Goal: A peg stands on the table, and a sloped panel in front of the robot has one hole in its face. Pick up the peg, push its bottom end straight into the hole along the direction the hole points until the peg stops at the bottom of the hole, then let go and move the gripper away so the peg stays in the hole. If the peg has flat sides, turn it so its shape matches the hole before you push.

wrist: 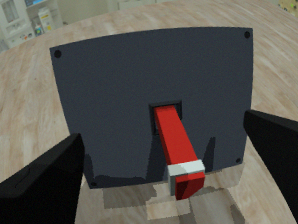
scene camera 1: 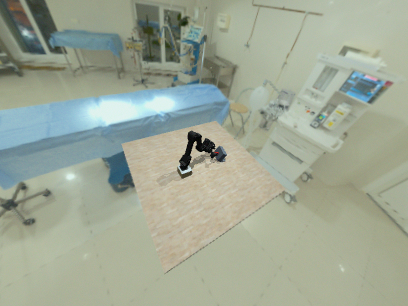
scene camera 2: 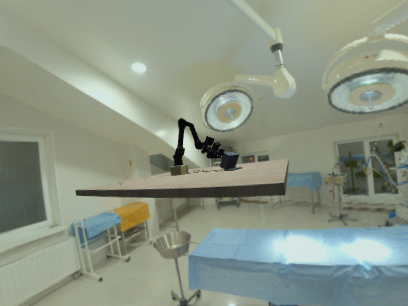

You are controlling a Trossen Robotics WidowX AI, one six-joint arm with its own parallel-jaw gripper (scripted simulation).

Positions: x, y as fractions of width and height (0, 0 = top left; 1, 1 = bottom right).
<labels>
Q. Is my gripper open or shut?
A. Open.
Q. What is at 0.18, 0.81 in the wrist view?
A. My gripper.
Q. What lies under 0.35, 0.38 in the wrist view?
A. A dark sloped panel.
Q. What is my gripper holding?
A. Nothing.
</labels>
